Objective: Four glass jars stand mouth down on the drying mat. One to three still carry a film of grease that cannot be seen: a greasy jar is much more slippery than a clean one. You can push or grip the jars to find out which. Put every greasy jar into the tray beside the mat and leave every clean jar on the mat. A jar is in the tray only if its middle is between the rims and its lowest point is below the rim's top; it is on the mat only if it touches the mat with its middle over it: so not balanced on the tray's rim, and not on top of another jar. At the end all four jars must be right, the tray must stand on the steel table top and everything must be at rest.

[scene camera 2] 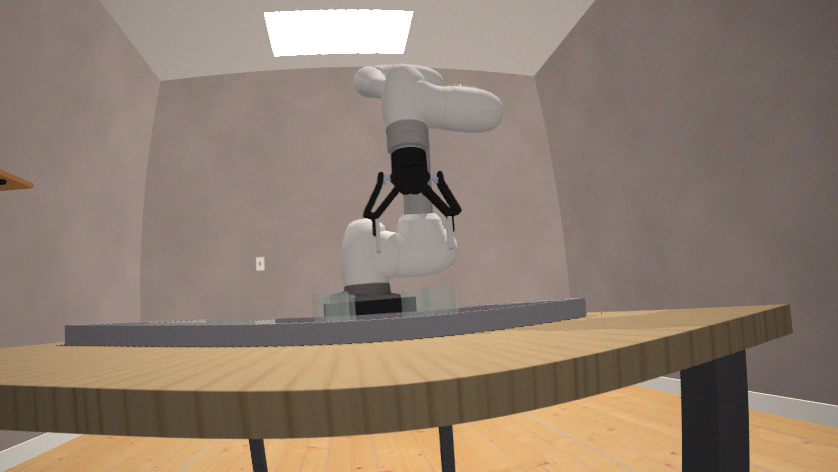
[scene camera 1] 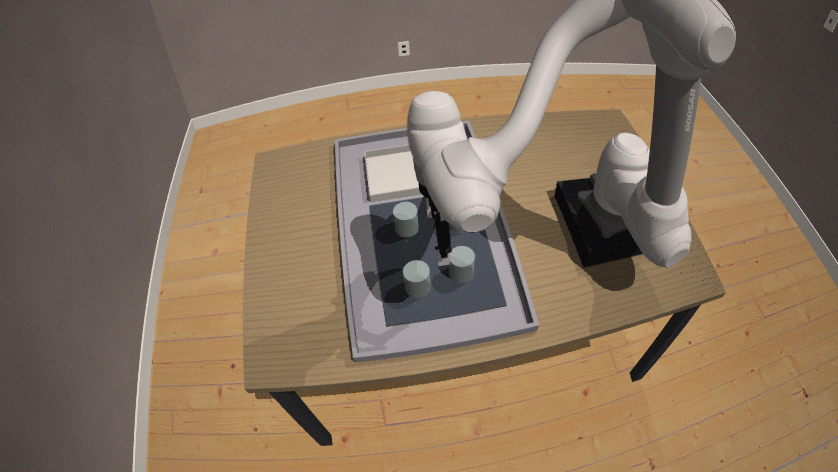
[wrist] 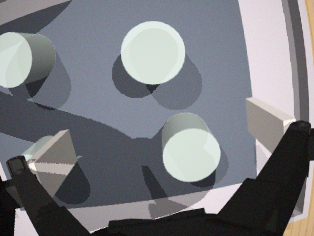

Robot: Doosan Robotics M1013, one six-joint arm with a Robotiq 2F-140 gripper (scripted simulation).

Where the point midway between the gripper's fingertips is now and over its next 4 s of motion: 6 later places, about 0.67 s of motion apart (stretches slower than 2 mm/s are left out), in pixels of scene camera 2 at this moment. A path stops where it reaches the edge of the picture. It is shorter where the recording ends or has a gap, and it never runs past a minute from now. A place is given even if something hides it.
The gripper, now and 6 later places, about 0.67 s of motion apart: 415,250; 357,255; 338,278; 339,293; 340,308; 341,318; 341,318
